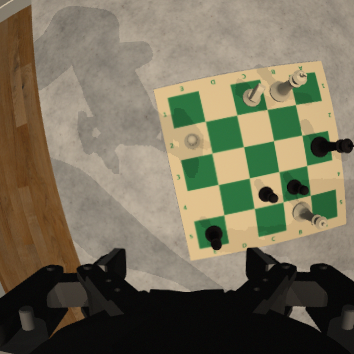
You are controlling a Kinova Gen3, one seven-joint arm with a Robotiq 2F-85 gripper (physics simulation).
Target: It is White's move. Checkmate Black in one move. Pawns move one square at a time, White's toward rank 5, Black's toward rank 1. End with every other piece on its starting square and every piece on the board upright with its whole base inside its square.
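Places are measured from the arm's base along level axes (x ahead, y left, z up), in metres.
Pixels of known places: gripper, fingertip midpoint: (pixel 185 262).
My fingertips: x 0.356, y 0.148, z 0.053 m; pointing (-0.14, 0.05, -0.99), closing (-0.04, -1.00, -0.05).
Note:
Ahead of a thing's pixels: the offset from my fingertips to its top centre. "spot": to the spot under its first point. Level surfaces: height alone.
The green and cream board @(dz -0.121 m) (pixel 172 192) lies right of centre. A small white pawn @(dy -0.008, dx +0.090, dz -0.084 m) (pixel 191 140) stands on E2. A white piece with a slanted top @(dy -0.081, dx +0.137, dz -0.076 m) (pixel 254 95) is on C1, a tall white piece @(dy -0.117, dx +0.146, dz -0.052 m) (pixel 281 90) on B1, and another tall white piece @(dy -0.143, dx -0.004, dz -0.062 m) (pixel 301 212) on B5. A tall black piece @(spot: dy -0.161, dx +0.077, dz -0.101 m) (pixel 320 146) is on A3. Small black pieces stand on C4 @(dy -0.094, dx +0.022, dz -0.084 m) (pixel 266 194) and B4 @(dy -0.131, dx +0.029, dz -0.084 m) (pixel 295 187), and a black piece @(dy -0.029, dx -0.024, dz -0.072 m) (pixel 214 234) on E5. All look upright; exact types of the tall ones are hard to tell. My gripper (pixel 185 262) is open and empty, above and beyond the board's rank 5 edge.
The grey mottled table top @(dz -0.121 m) (pixel 140 200) surrounds the board, with the arm's shadow across its left part. The table's curved edge runs down the left side, with wooden floor (pixel 17 165) beyond it.

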